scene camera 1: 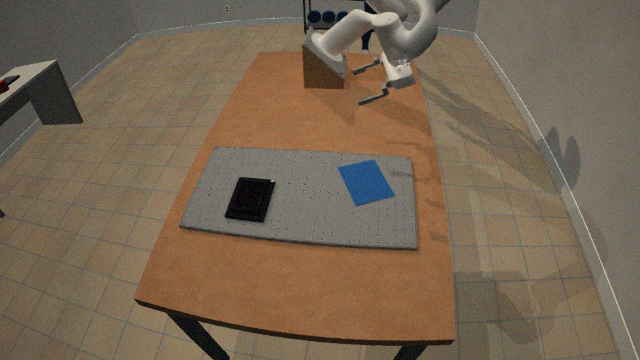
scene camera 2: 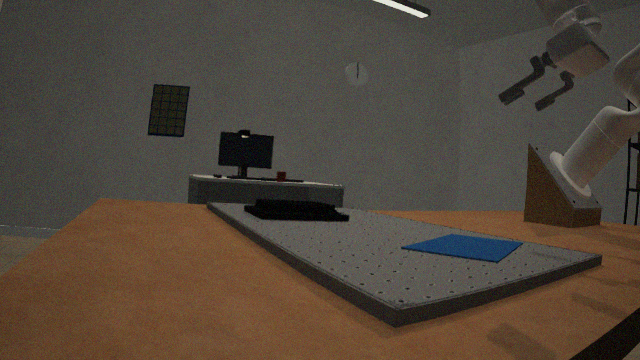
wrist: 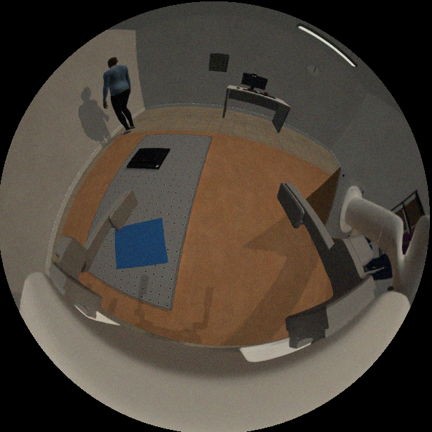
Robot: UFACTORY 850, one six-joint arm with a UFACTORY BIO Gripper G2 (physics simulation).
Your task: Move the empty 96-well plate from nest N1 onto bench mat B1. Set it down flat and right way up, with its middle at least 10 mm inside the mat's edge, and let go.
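Note:
The black 96-well plate (scene camera 1: 248, 195) (scene camera 2: 295, 205) (wrist: 150, 157) sits in the black nest N1 (scene camera 1: 244, 218) (scene camera 2: 305, 216), at the far end of the grey board from the mat. Plate and nest are both very dark, so their boundary and the wells are hard to make out. The blue bench mat B1 (scene camera 1: 366, 182) (scene camera 2: 462, 247) (wrist: 141, 243) lies flat on the board with nothing on it. My gripper (scene camera 1: 358, 87) (scene camera 2: 522, 102) (wrist: 207, 207) is wide open and empty, high above the table on the robot-base side of the board, well away from the plate and nearer to the mat.
The grey perforated board (scene camera 1: 305, 200) (scene camera 2: 350, 260) (wrist: 180, 175) lies on the wooden table (scene camera 1: 300, 280) (scene camera 2: 125, 280) (wrist: 240, 200). The arm's wedge-shaped base (scene camera 1: 322, 70) (scene camera 2: 547, 200) stands at the table's far end. A person (wrist: 119, 87) stands beyond the table in the wrist view.

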